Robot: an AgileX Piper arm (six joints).
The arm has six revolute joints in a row. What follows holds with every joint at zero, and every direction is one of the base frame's. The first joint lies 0.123 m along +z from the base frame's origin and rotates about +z. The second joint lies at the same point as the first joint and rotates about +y. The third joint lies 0.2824 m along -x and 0.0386 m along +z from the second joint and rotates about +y. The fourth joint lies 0.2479 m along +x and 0.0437 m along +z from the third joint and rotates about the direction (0.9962, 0, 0.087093). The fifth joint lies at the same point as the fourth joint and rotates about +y. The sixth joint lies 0.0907 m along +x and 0.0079 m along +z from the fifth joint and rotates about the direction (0.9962, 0, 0.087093). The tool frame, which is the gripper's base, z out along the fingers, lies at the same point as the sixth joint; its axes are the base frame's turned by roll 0, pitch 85 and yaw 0 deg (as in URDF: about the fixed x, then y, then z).
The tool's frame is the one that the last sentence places.
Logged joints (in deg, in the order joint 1, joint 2, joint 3, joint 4, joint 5, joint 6), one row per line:
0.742 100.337 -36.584 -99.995 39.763 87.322
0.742 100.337 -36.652 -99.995 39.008 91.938
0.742 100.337 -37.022 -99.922 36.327 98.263
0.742 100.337 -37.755 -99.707 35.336 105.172
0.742 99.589 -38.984 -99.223 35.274 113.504
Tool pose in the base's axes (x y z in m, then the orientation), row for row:
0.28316 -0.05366 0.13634 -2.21 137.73 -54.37
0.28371 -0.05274 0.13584 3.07 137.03 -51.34
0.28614 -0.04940 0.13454 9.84 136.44 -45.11
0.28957 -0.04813 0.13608 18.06 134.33 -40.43
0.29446 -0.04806 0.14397 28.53 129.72 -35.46
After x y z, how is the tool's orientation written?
As a rotation vector, in degrees.
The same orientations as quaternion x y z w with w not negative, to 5 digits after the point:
-0.01435 0.89422 -0.35300 0.27489
0.02008 0.89618 -0.33577 0.28933
0.06498 0.90098 -0.29788 0.30868
0.12053 0.89647 -0.26981 0.33018
0.19340 0.87937 -0.24038 0.36266

